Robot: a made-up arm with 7 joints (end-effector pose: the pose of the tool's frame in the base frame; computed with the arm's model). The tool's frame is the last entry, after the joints.
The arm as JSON. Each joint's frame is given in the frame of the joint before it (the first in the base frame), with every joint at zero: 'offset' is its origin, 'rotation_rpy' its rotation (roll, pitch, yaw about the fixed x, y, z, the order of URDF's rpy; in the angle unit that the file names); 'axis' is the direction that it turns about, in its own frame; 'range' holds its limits. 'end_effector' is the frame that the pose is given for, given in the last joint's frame.
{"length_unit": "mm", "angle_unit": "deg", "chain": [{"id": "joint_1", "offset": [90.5, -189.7, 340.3], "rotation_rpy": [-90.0, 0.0, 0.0], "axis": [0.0, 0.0, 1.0], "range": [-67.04, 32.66]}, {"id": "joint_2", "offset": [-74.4, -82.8, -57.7], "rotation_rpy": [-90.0, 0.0, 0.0], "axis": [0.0, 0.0, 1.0], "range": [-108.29, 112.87]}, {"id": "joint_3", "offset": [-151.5, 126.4, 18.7], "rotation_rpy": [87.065, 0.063, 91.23], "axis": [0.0, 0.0, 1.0], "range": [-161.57, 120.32]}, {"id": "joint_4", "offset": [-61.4, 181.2, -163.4], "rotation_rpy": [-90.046, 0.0, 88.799], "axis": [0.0, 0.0, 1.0], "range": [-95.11, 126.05]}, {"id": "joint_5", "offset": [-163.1, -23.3, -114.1], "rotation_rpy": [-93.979, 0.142, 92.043], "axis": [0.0, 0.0, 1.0], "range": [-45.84, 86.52]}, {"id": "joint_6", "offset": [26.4, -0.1, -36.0], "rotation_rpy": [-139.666, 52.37, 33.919], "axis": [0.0, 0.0, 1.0], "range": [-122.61, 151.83]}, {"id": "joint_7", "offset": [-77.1, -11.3, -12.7], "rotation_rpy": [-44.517, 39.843, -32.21], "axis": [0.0, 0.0, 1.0], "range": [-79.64, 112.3]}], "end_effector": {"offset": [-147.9, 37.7, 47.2], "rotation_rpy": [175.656, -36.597, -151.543]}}
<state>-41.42 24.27 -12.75 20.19 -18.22 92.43 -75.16</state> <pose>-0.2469 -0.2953 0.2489 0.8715 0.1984 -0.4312 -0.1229</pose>
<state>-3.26 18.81 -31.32 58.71 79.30 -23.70 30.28</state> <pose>-0.2148 -0.2448 0.2671 0.7227 -0.0801 0.6437 0.2385</pose>
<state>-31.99 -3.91 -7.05 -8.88 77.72 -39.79 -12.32</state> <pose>-0.3151 -0.3875 0.0098 0.4800 -0.7242 -0.1445 0.4736</pose>
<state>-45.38 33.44 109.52 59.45 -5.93 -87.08 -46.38</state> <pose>-0.2730 -0.0646 0.1517 0.4963 -0.4251 -0.3798 0.6547</pose>
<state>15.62 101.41 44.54 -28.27 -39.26 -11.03 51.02</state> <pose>-0.1596 0.0495 0.4030 0.0363 -0.4418 0.2025 0.8732</pose>
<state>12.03 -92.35 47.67 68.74 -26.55 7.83 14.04</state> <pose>-0.0639 -0.3486 0.1948 0.3376 -0.4395 0.7276 0.4043</pose>
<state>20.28 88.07 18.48 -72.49 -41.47 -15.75 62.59</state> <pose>-0.2321 0.1665 0.4876 0.0862 0.2012 -0.4672 -0.8566</pose>
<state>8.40 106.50 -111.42 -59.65 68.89 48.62 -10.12</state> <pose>0.0147 0.2859 0.3783 0.5059 -0.1060 0.8552 -0.0381</pose>
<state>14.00 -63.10 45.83 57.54 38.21 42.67 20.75</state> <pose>-0.0503 -0.2909 0.3000 0.1597 0.1104 0.9067 0.3745</pose>
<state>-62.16 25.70 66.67 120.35 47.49 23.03 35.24</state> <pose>0.0554 0.0802 0.1724 0.5241 0.1289 0.6182 0.5714</pose>
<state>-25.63 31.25 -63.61 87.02 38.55 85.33 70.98</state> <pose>-0.4183 -0.5110 0.1313 0.1682 -0.4336 -0.2555 0.8476</pose>
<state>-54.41 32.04 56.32 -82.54 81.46 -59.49 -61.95</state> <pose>0.0320 -0.0387 -0.0679 0.4776 -0.7486 -0.0615 -0.4557</pose>
